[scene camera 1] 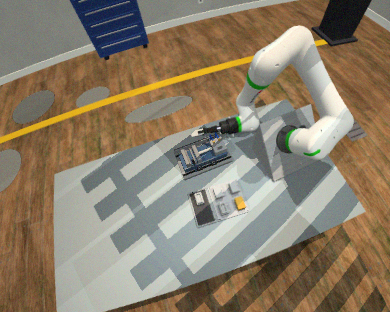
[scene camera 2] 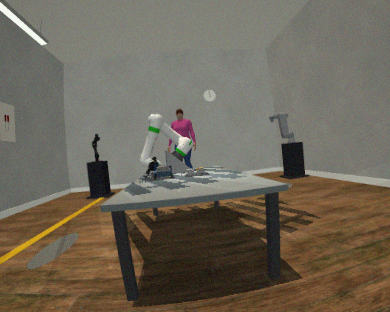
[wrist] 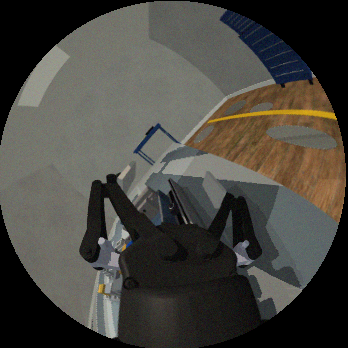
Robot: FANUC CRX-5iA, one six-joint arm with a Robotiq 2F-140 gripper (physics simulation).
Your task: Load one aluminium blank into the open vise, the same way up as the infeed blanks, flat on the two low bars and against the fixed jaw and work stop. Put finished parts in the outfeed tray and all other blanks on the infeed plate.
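Seen in the pictures: gripper, fingertip midpoint: (scene camera 1: 191, 134) (scene camera 2: 147, 167) (wrist: 170, 173); arm's base at its link origin: (scene camera 1: 288, 139) (scene camera 2: 176, 158).
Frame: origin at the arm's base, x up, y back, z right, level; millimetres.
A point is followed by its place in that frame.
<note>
The vise (scene camera 1: 196, 157) @[x -54, y -493, z 82 mm] sits in a blue and black fixture (scene camera 1: 214, 164) @[x -113, y -405, z 37 mm] (wrist: 164, 206) @[x -98, y -500, z 164 mm]; its jaws are too small to judge, and the gripper hides part of it in the wrist view. The infeed plate (scene camera 1: 230, 196) @[x -138, y -380, z -158 mm] holds light grey blanks (scene camera 1: 219, 191) @[x -102, y -432, z -124 mm] (scene camera 1: 235, 187) @[x -102, y -345, z -130 mm] (scene camera 1: 224, 208) @[x -116, y -435, z -214 mm] and an orange block (scene camera 1: 240, 203) @[x -102, y -351, z -218 mm]. The dark outfeed tray (scene camera 1: 204, 215) @[x -140, y -543, z -213 mm] adjoins the plate and holds a pale part (scene camera 1: 199, 198) @[x -119, y -542, z -124 mm]. My gripper (scene camera 1: 198, 132) @[x -48, y -480, z 236 mm] (wrist: 170, 173) @[x -48, y -480, z 236 mm] is open and empty, lying nearly horizontal beside the fixture's far side, near the table's far edge. In scene camera 2 it is dark and small.
Small blue and yellow fittings (scene camera 1: 215, 137) @[x -80, y -348, z 187 mm] stand at the fixture's end, close to the gripper. The arm's slanted grey base plate (scene camera 1: 270, 150) @[x -13, y -116, z -26 mm] stands on the table (scene camera 1: 90, 250) @[x -146, y -1177, z -224 mm] (scene camera 2: 200, 193) @[x -146, y -1341, z -125 mm]. A blue drawer cabinet (scene camera 1: 112, 25) (wrist: 272, 50) is on the floor. A person (scene camera 2: 182, 130) stands behind the table.
</note>
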